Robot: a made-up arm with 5 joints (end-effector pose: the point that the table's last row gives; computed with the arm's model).
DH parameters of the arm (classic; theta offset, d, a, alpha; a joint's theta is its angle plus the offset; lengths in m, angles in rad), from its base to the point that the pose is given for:
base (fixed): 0 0 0.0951 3.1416
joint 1: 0 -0.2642 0.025 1.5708
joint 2: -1.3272 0 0.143 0
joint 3: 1.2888 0 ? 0
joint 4: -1.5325 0.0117 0 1.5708
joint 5: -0.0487 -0.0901 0 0
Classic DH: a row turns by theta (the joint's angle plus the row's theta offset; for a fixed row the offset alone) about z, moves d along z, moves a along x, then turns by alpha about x.
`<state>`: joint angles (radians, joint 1 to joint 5).
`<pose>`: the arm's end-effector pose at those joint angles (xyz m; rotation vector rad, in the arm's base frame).
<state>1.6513 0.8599 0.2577 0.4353 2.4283</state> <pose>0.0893 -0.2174 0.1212 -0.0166 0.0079 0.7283</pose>
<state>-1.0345 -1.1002 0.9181 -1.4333 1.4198</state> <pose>0.1069 0.0428 0.4770 0.5234 3.0807 0.0652</pose>
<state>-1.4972 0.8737 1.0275 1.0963 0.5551</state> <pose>0.0853 0.0269 0.1864 -0.7842 1.4513 1.6061</pose>
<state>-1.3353 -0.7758 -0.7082 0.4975 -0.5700</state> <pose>0.0857 0.0111 0.5955 2.1393 -1.4442 0.2722</pose>
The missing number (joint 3, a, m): 0.1331
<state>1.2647 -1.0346 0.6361 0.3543 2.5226</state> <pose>0.1466 -0.1242 0.4251 -1.6219 0.4991 0.9228</pose>
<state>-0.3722 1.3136 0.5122 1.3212 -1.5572</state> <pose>0.1368 0.0288 0.1366 -1.3873 0.9124 -0.9555</pose>
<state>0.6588 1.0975 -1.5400 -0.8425 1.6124</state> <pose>0.3455 -0.1791 0.4448 -2.5804 -1.2770 0.1810</pose>
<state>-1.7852 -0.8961 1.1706 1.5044 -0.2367</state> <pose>0.0732 0.0454 0.2585 -0.1968 0.1167 1.4939</pose>
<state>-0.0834 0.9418 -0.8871 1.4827 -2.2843</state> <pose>0.3867 0.0361 0.2257 0.0391 -0.0148 -2.2493</pose>
